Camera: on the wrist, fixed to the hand. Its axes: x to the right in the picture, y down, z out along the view.
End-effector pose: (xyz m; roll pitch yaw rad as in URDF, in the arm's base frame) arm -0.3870 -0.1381 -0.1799 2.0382 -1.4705 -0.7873
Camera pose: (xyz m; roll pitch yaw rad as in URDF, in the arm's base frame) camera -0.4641 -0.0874 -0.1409 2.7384 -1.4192 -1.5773
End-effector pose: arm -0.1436 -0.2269 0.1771 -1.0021 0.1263 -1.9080
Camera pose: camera -0.1229 -0.2533 0.0827 -1.0740 0.1080 -1.8011
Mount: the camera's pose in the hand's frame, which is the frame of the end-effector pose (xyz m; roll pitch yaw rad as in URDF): 0.0298 0.0922 -0.0254 -0.0865 -0.0990 0.0425
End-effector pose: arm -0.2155 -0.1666 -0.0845 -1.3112 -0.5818 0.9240
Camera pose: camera -0.1681 -0.1053 -0.1480 -1.4639 -0.5626 1.0501
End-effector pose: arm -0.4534 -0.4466 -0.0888 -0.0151 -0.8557 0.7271
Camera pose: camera -0.4847 -0.3516 -0.0839 -0.1590 -0.9528 0.8027
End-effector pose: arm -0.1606 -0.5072 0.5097 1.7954 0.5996 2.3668
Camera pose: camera -0.2197 -0.4553 0.5718 1.6408 0.5766 2.2403
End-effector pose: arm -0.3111 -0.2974 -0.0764 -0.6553 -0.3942 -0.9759
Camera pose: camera -0.2315 -0.3122 -0.1354 -0.7821 -0.4449 -0.8718
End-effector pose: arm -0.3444 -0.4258 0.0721 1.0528 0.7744 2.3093
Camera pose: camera -0.4406 -0.4207 0.0995 0.9122 0.6867 2.2252
